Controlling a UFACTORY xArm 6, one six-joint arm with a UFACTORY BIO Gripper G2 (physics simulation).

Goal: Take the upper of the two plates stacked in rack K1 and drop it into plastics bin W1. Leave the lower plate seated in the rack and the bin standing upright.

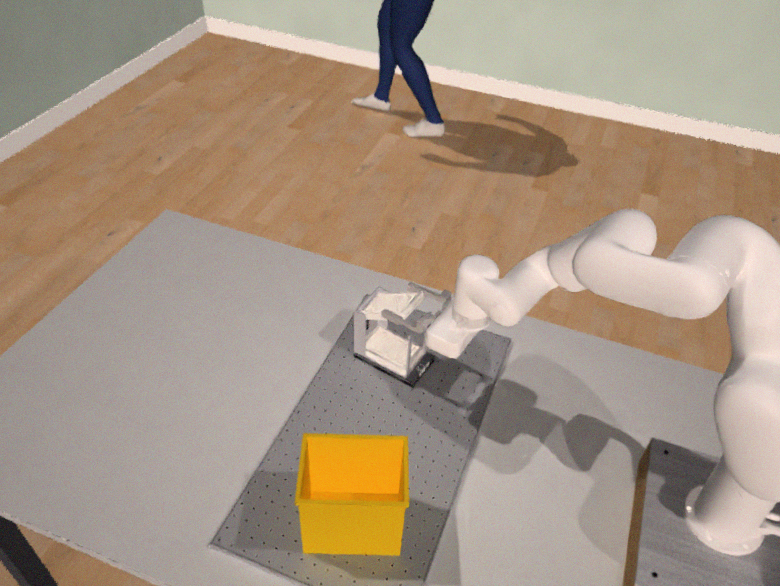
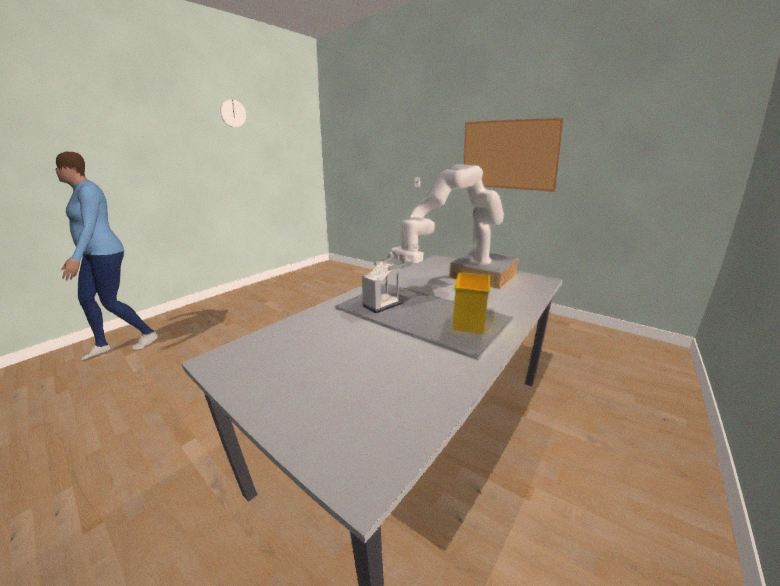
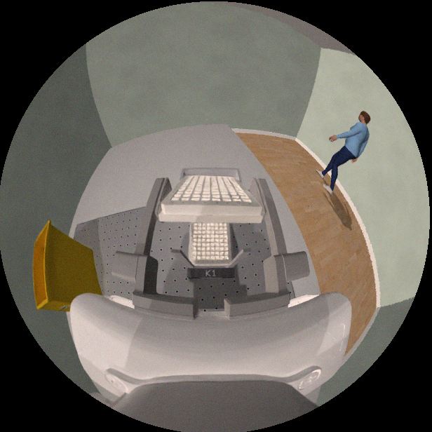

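Seen in the pictures: hand at its tool point: [image 1: 405,303] [image 2: 385,265]; arm's base at its link origin: [image 1: 722,519] [image 2: 480,260].
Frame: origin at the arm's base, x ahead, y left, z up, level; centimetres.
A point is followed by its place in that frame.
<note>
The upper plate [image 1: 392,304] @[x 65.8, y -26.4, z 8.6 cm] [image 2: 379,271] @[x 66.5, y -26.7, z 8.2 cm] [image 3: 212,191], pale with a grid of wells, is raised to about the top of rack K1 [image 1: 360,333] @[x 72.0, y -23.9, z 0.3 cm] [image 2: 371,293] @[x 72.7, y -27.1, z 0.0 cm] [image 3: 195,273]. My gripper [image 1: 399,302] @[x 63.0, y -25.8, z 10.1 cm] [image 2: 383,269] @[x 63.0, y -25.8, z 10.1 cm] [image 3: 212,198] is shut on it, one finger along each side. The lower plate [image 1: 394,350] @[x 64.6, y -26.2, z -5.4 cm] [image 2: 388,298] @[x 63.5, y -24.2, z -5.1 cm] [image 3: 210,242] sits at the bottom of the rack, well below the held plate. The yellow bin W1 [image 1: 353,529] @[x 60.5, y 19.5, z 0.6 cm] [image 2: 471,311] @[x 70.3, y 16.4, z 0.5 cm] [image 3: 67,268] stands upright and open at the top. Whether the held plate still overlaps the rack's top edge is hard to tell.
Rack and bin stand on a perforated grey board [image 1: 368,403] @[x 66.8, y -12.7, z -8.4 cm] [image 2: 423,321] @[x 70.5, y -3.2, z -8.4 cm] [image 3: 117,231] on the table [image 1: 189,333] @[x 112.8, y -21.6, z -9.7 cm] [image 2: 340,390] @[x 120.9, y -6.3, z -9.7 cm]. The rack's thin front posts rise near the gripper. A person [image 1: 406,63] [image 2: 92,220] [image 3: 356,140] is beyond the table.
</note>
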